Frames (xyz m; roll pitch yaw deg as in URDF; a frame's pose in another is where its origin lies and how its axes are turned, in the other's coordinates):
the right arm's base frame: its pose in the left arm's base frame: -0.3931 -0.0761 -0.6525 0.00 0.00 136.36
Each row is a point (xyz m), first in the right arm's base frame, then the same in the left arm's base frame.
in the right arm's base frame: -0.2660 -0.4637 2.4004
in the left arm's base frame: 0.1194 0.0759 1.7479
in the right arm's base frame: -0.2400 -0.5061 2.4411
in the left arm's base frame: 0.1299 0.1245 1.7886
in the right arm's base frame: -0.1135 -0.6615 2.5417
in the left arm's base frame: 0.1456 0.3243 1.8892
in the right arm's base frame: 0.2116 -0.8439 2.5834
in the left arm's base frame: 0.0362 0.6807 1.9309
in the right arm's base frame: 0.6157 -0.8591 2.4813
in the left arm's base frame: -0.2458 0.9705 1.8288
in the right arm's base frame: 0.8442 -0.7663 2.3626
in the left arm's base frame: -0.4752 1.0611 1.7101
